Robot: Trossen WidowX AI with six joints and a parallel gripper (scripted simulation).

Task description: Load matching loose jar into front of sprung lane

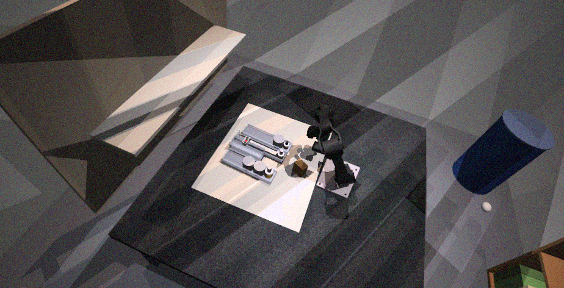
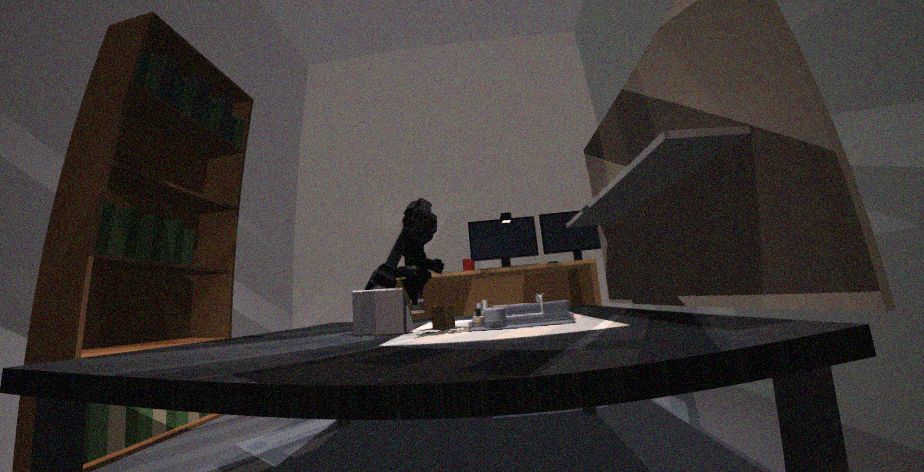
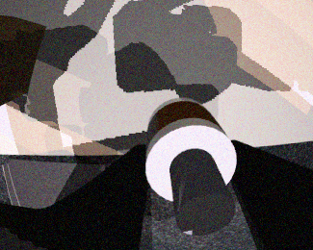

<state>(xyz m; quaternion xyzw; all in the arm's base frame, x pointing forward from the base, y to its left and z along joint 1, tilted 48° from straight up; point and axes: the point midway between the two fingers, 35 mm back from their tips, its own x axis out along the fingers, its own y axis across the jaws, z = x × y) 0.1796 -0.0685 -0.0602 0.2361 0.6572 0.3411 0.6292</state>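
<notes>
Right now the brown box is 14 cm to the left of my gripper tip, 5 cm below it and 4 cm ahead of it. The rest, counted from my gripper tip: long shelf 66 cm ahead, 29 cm above, 20 cm to the left; then grey lane rack 30 cm ahead, 15 cm to the left, 6 cm below.
</notes>
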